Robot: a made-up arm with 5 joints.
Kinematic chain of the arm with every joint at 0, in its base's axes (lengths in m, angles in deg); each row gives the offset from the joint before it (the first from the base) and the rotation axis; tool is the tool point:
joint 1: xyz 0 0 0.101 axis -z
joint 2: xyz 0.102 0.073 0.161 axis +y
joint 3: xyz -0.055 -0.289 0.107 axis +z
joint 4: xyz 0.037 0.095 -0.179 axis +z
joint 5: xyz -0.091 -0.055 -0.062 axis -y
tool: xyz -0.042 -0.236 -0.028
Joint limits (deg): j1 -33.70..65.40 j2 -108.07..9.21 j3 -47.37..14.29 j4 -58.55..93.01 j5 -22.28..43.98
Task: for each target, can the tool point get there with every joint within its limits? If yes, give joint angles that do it. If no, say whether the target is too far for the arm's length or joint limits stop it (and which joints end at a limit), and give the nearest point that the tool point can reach.
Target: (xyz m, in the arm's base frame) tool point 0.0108 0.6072 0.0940
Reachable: no: joint limits stop it (at a limit: joint 1, joint 2, joint 4) | nearest point -0.1058 0.1649 0.1560 | short by 0.462 m
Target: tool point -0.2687 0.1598 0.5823
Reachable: no: joint limits stop it (at a limit: joint 1, joint 2, joint 4, joint 5) | nearest point -0.2765 0.1608 0.1750 | short by 0.407 m
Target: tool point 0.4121 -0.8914 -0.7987
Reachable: no: too far | nearest point 0.1631 -0.3528 -0.0533 | short by 0.953 m
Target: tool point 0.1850 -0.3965 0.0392
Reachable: yes | joints 20.80 -99.03 -25.47 -11.62 19.00
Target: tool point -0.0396 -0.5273 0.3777
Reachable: yes | joints 31.65 -94.36 -32.95 72.29 -15.96
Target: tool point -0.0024 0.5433 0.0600
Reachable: no: joint limits stop it (at a limit: joint 1, joint 2, joint 4) | nearest point -0.1034 0.1631 0.1499 | short by 0.403 m
